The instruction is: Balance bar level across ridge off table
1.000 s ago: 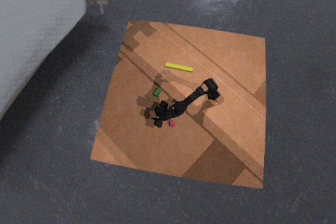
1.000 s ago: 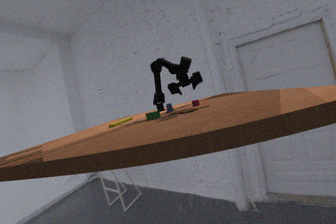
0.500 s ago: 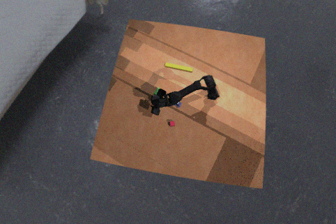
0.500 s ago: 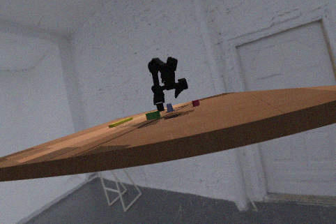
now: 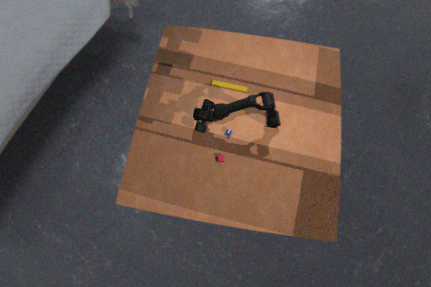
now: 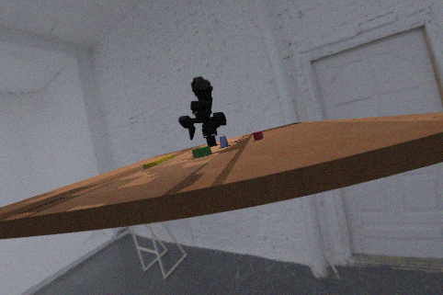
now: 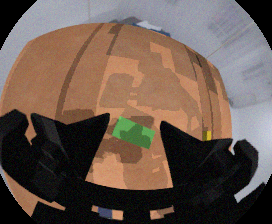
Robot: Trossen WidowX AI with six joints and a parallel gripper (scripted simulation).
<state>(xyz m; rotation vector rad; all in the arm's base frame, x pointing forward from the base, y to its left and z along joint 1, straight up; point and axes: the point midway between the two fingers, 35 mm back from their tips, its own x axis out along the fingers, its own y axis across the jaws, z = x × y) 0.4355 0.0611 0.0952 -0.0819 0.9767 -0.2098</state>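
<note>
My gripper tip is 2 cm past the green block, 1 cm to the left of it and 5 cm above it. Also, from my gripper tip: yellow bar (15 cm behind, 26 cm to the right, 6 cm below); red block (18 cm behind, 22 cm to the left, 5 cm below).
</note>
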